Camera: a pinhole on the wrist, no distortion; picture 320 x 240 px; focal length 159.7 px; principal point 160.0 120.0 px. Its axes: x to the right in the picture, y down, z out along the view. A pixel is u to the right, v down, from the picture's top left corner.
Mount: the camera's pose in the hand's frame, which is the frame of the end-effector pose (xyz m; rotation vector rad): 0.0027 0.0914 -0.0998 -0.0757 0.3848 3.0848
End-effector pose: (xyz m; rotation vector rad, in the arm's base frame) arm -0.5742 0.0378 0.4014 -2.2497 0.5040 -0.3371
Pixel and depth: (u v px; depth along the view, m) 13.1 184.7 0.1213
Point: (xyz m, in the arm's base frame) -0.4832 -0.0312 0.3333
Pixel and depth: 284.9 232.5 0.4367
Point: -0.7294 0.5082 0.1919
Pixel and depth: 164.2 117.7 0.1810
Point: -0.5881 0.0062 0.2475
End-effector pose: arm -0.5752 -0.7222 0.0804 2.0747 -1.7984 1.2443
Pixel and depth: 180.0 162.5 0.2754
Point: -0.5608 -0.8174 -0.1049
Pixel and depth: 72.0 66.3 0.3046
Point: -0.7227 -1.0224 -0.0386
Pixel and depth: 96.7 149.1 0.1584
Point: -0.6344 -0.8315 0.0348
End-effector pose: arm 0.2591 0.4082 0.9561 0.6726 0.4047 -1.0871
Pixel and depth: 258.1 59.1 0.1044
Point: 0.3747 0.5065 1.0337
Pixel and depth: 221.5 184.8 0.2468
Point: 0.2630 0.3898 1.1550
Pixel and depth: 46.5 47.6 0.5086
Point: 0.7900 0.0610 1.1337
